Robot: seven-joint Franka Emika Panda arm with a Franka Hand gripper.
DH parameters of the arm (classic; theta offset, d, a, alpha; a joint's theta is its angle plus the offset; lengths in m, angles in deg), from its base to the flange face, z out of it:
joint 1: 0 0.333 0 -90
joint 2: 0 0 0 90
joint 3: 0 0.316 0.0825 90
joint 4: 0 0 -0.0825 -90
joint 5: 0 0.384 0 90
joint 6: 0 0 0.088 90
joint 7: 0 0.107 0 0
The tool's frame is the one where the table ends.
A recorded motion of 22 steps. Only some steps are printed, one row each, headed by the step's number.
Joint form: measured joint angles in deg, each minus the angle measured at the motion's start. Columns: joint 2, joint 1, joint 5, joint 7, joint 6, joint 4, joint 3.
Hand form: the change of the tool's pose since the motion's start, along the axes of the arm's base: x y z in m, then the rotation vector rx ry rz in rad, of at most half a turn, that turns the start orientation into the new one. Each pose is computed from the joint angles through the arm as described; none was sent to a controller.
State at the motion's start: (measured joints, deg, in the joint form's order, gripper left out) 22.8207 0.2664 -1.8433 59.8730 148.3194 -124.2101 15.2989
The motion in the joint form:
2: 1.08 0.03 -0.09 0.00 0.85 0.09 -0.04
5: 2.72 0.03 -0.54 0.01 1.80 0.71 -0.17
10: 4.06 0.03 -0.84 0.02 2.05 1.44 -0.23
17: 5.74 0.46 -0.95 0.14 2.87 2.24 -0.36
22: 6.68 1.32 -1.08 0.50 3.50 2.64 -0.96
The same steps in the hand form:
2: -0.0001 0.0003 -0.0084 0.0033 0.0028 -0.0003
5: 0.0023 0.0002 -0.0188 0.0055 0.0034 0.0014
10: 0.0046 0.0004 -0.0268 0.0066 0.0092 0.0029
17: 0.0063 0.0044 -0.0370 0.0117 0.0111 0.0049
22: 0.0067 0.0074 -0.0434 0.0100 0.0103 0.0045

